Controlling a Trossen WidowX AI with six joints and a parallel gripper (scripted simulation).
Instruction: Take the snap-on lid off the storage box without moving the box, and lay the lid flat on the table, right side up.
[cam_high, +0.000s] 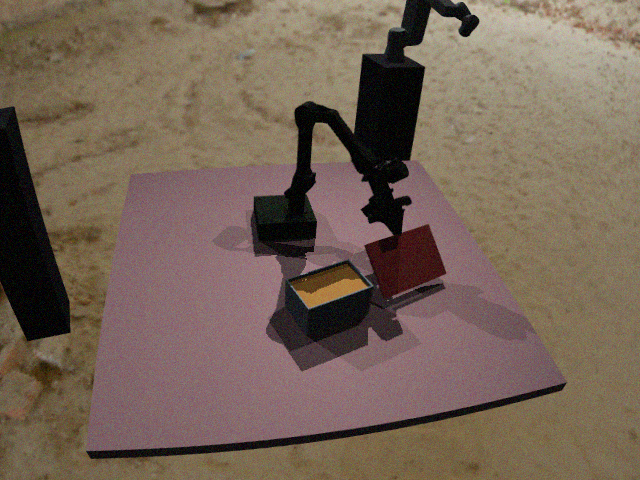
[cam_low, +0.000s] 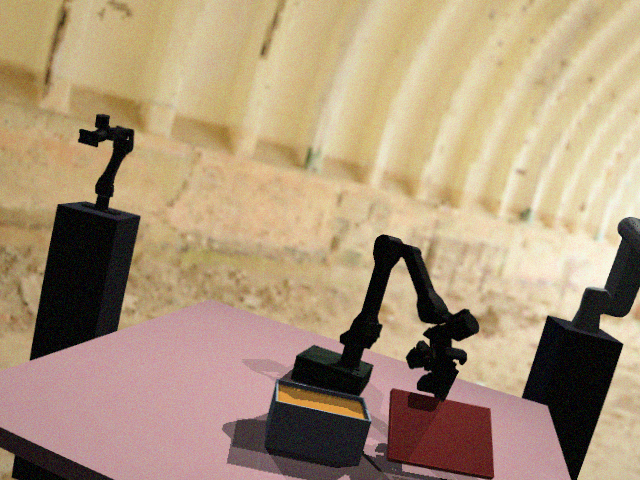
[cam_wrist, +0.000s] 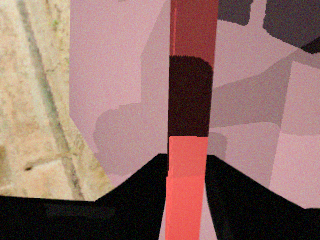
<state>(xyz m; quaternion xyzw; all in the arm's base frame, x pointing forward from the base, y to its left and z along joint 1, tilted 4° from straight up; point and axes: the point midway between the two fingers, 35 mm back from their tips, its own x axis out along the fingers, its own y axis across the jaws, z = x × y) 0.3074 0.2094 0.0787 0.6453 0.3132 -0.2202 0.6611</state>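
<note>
Right now the red lid is 6 cm ahead of my gripper tip, 1 cm to the left of it and 5 cm below it. From my gripper tip the other things lie so: storage box (10 cm ahead, 28 cm to the right, 8 cm below).
</note>
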